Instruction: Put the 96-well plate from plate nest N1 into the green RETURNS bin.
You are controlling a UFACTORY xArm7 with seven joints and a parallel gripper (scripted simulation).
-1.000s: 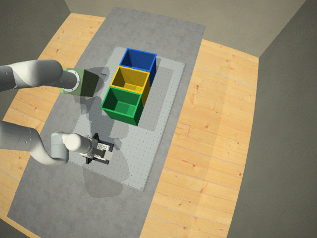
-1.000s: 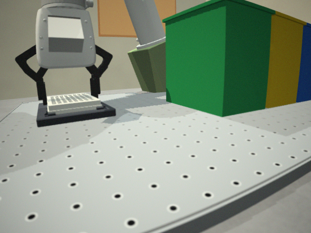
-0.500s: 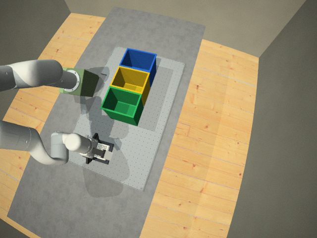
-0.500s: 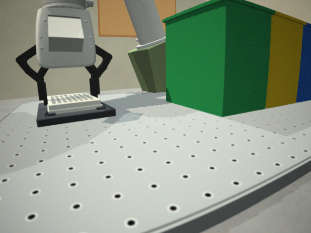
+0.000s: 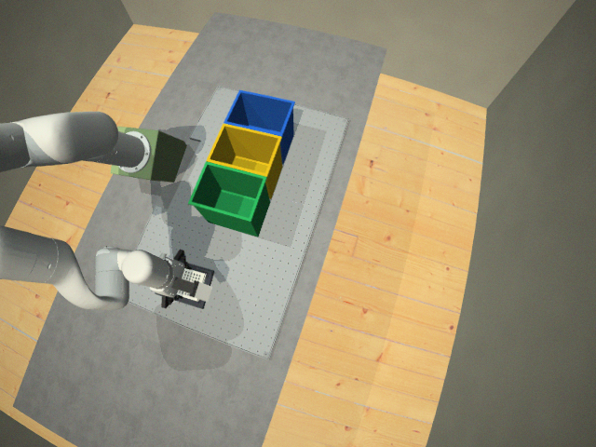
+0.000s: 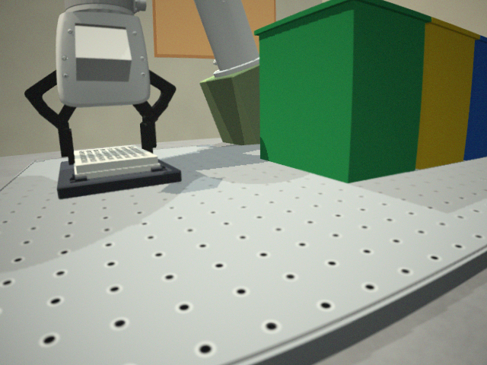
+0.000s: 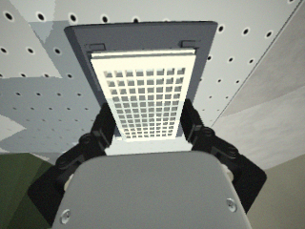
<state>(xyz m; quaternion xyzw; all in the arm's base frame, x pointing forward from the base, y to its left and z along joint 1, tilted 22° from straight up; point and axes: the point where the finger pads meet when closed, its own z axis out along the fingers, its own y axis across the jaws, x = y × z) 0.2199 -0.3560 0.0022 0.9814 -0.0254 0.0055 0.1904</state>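
The white 96-well plate lies 10 mm below my hand. Round my hand: yellow bin: 380 mm to the left, 130 mm ahead, 60 mm above; then dark plate nest: 20 mm below; then green bin: 250 mm to the left, 110 mm ahead, 60 mm above.
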